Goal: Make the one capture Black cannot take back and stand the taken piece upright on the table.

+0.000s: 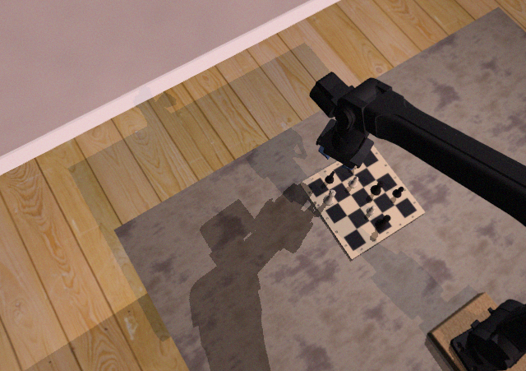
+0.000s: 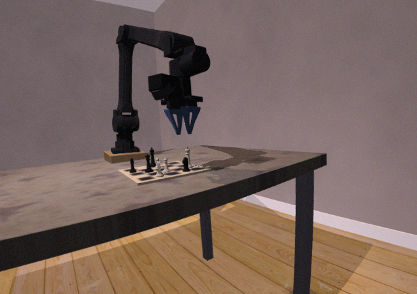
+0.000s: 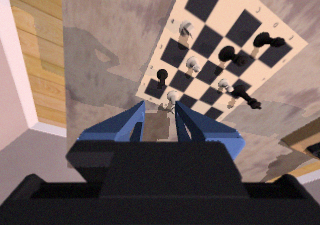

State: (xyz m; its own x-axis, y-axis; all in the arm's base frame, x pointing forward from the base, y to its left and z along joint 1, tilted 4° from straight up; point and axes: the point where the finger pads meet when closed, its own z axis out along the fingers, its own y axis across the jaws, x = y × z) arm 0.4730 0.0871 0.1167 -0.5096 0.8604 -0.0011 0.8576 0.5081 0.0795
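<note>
Now: the tall white piece 5 cm behind my hand, 3 cm to the left of it and 8 cm below it. From my hand the other things lie so: black piece 8 cm behind, 9 cm to the right, 9 cm below; then chessboard 8 cm behind, 5 cm to the right, 12 cm below.
</note>
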